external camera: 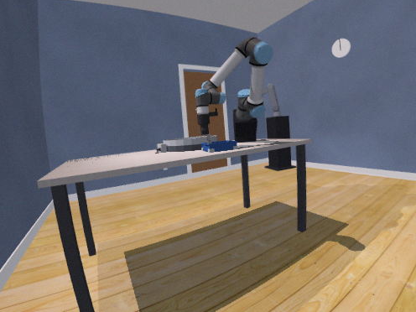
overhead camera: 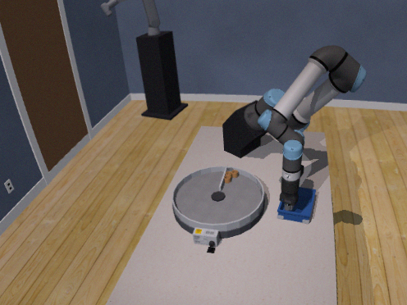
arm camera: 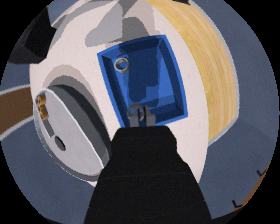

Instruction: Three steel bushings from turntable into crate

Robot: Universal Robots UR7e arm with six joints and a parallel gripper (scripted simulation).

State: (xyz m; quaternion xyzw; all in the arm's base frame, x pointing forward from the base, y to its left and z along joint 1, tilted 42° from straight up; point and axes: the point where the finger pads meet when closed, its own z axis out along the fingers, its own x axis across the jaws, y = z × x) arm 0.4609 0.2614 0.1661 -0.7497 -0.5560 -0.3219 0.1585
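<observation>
My gripper is now 5 cm past the blue crate, 3 cm above it and 2 cm to the right of it. Round my hand: round grey turntable: 33 cm to the right, 5 cm ahead.
</observation>
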